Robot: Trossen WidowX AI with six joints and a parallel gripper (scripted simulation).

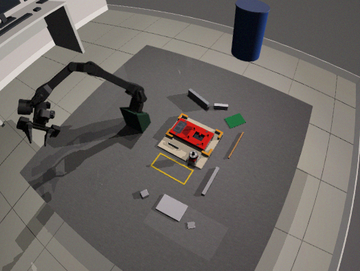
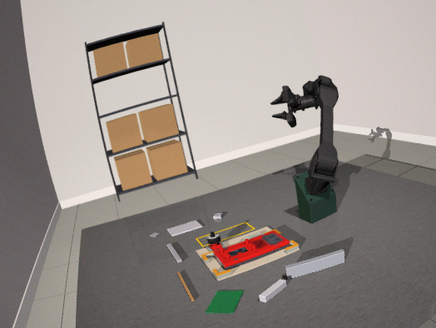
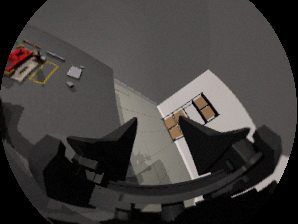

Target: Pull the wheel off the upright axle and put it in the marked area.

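The wheel lies 45 cm to the left of my gripper tip, 43 cm ahead of it and 29 cm below it. Also, from my gripper tip: grey plate 50 cm ahead, 32 cm below, 20 cm to the left; then green square 77 cm to the left, 49 cm ahead, 33 cm below; then wooden stick 64 cm to the left, 57 cm ahead, 32 cm below.
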